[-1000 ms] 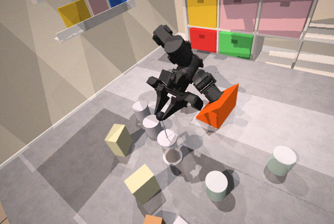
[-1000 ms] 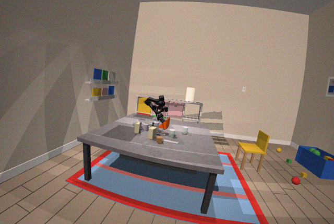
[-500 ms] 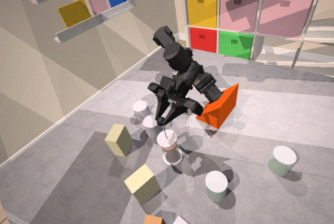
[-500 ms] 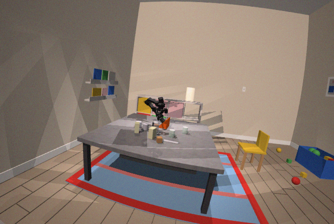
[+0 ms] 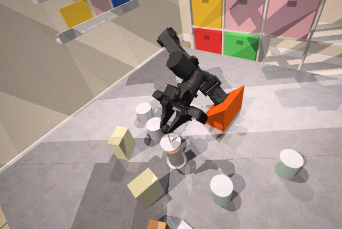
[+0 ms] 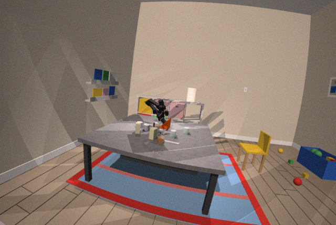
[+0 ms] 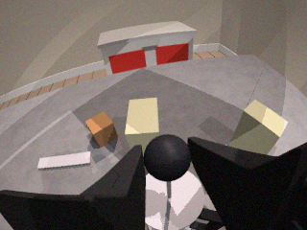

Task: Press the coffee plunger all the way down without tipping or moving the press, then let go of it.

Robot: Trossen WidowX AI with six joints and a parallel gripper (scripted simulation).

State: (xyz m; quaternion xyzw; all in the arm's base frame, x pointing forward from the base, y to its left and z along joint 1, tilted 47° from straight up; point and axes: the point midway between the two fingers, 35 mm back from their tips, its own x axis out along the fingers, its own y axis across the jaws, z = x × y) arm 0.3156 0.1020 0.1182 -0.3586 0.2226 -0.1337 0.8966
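Right now my gripper tip is 20 mm past the glass coffee press, 10 mm to the left of it and 100 mm above it.
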